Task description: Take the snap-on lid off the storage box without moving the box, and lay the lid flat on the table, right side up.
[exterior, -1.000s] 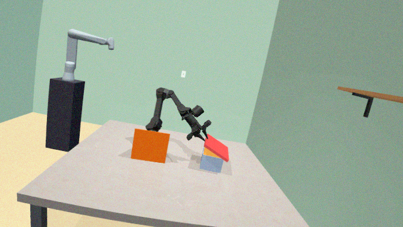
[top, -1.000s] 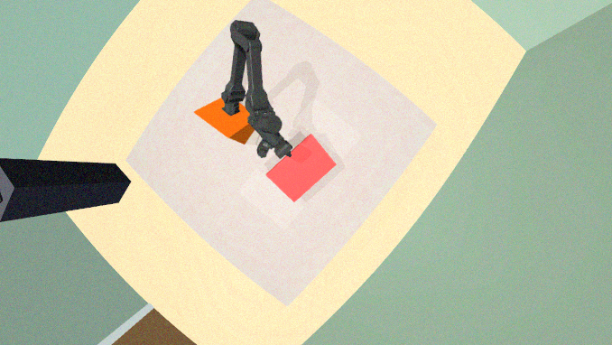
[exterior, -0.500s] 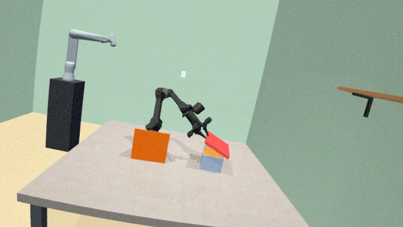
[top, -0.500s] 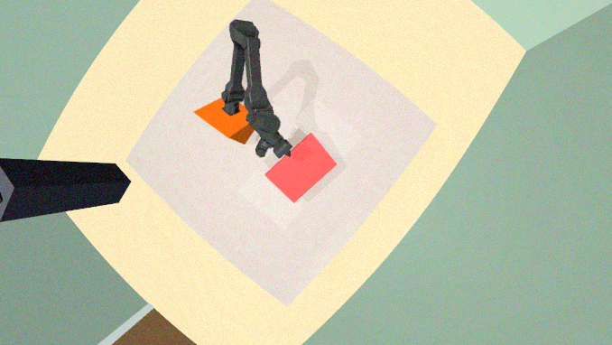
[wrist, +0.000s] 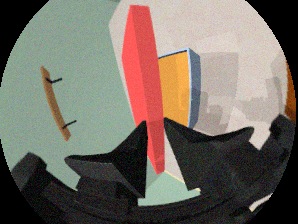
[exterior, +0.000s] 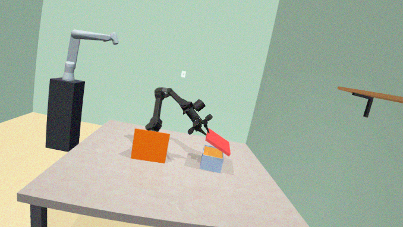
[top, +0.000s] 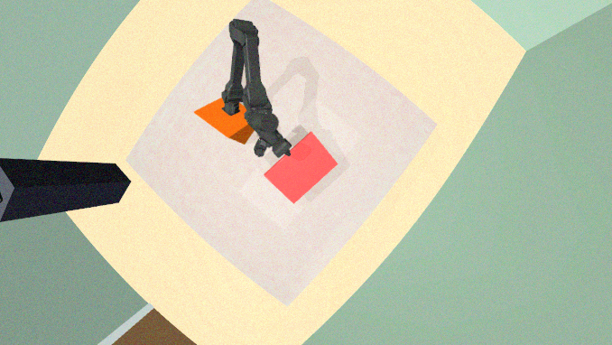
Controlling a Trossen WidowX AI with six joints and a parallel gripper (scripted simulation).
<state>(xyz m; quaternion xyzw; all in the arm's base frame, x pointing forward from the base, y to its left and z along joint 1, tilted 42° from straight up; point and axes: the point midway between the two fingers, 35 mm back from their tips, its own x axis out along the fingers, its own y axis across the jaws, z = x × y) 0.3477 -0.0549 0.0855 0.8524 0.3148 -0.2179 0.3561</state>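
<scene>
The red lid is 7 cm ahead of my gripper tip, 1 cm to the right of it and 3 cm below it. Also, from my gripper tip: storage box (6 cm ahead, 1 cm to the right, 16 cm below).
</scene>
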